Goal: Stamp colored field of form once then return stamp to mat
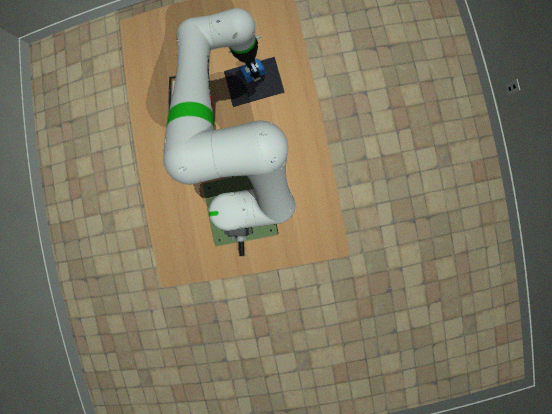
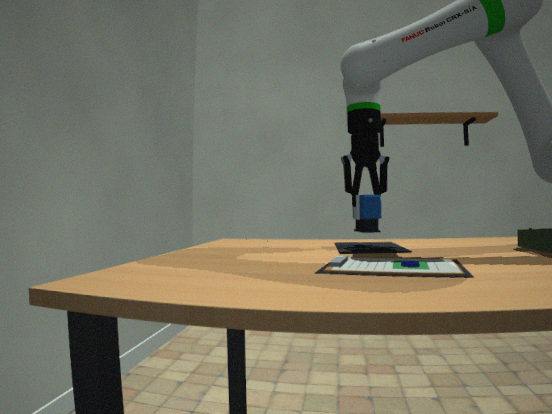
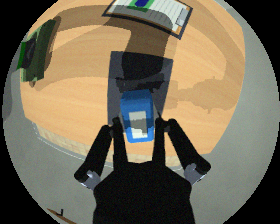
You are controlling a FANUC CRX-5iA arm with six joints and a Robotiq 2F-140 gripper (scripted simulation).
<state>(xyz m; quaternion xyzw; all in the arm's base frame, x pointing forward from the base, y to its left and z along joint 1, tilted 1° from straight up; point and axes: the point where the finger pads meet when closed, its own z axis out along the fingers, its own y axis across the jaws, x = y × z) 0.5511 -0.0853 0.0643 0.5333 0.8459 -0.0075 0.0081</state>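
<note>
The dark mat is 100 mm below my hand, 10 mm to the left of it and 10 mm behind it. Also, from my hand: form 310 mm to the left, 100 mm below, 60 mm behind; then blue stamp 20 mm below.
</note>
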